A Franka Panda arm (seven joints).
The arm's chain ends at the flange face. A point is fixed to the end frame.
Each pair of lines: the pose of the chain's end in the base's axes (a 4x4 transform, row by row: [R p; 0 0 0 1], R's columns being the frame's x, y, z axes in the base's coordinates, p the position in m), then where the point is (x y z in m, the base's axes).
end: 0.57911 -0.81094 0.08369 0.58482; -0.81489 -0.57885 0.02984 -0.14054; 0.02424 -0.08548 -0.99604 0.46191; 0 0 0 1
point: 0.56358 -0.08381 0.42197
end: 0.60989 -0.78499 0.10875 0.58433; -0.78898 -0.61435 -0.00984 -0.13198; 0.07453 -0.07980 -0.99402 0.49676; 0 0 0 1
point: 0.56194 -0.07793 0.45384
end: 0.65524 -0.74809 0.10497 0.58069; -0.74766 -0.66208 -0.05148 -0.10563; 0.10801 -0.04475 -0.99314 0.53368; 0 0 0 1
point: 0.55500 -0.05511 0.48837
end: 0.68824 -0.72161 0.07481 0.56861; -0.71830 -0.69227 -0.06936 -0.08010; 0.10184 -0.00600 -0.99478 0.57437; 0 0 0 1
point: 0.53943 -0.03167 0.52889
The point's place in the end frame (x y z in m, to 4 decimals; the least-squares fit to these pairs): -0.0595 -0.0122 0.0397
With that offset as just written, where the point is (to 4 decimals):
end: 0.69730 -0.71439 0.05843 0.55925; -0.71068 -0.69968 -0.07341 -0.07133; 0.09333 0.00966 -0.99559 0.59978; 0 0 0 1
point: 0.5288 -0.0234 0.5546
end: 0.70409 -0.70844 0.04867 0.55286; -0.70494 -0.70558 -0.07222 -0.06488; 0.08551 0.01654 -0.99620 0.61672; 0 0 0 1
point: 0.5215 -0.0172 0.5719
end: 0.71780 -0.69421 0.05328 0.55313; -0.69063 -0.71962 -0.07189 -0.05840; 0.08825 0.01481 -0.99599 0.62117; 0 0 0 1
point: 0.5210 -0.0114 0.5762
